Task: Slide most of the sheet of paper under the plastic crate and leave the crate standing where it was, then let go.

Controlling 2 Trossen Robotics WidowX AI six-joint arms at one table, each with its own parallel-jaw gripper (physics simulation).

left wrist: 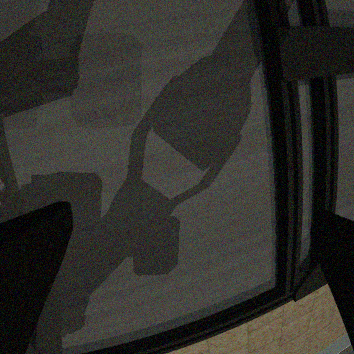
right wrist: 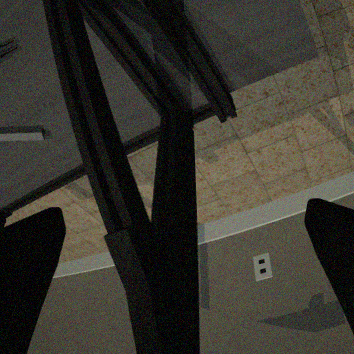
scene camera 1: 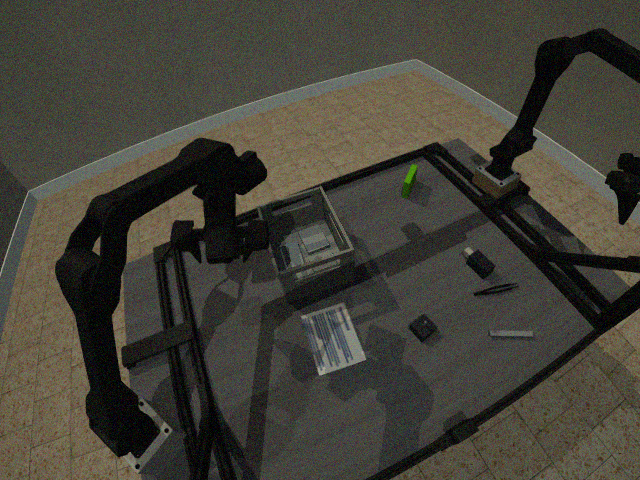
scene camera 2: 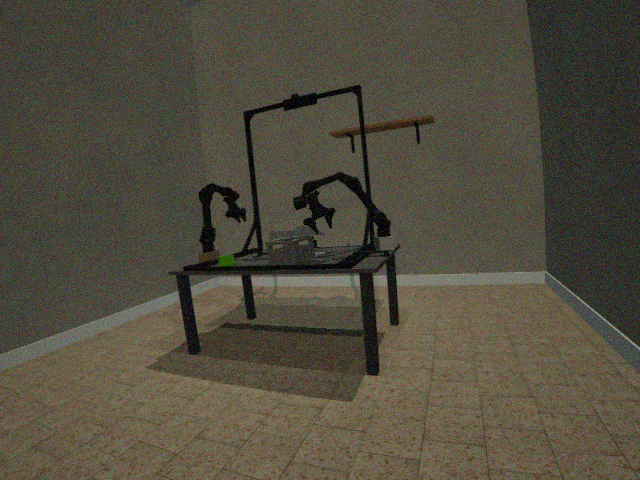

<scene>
My left gripper is open and holds nothing. Also in view: a plastic crate. My right gripper is open and holds nothing. A sheet of paper sits on the table.
</scene>
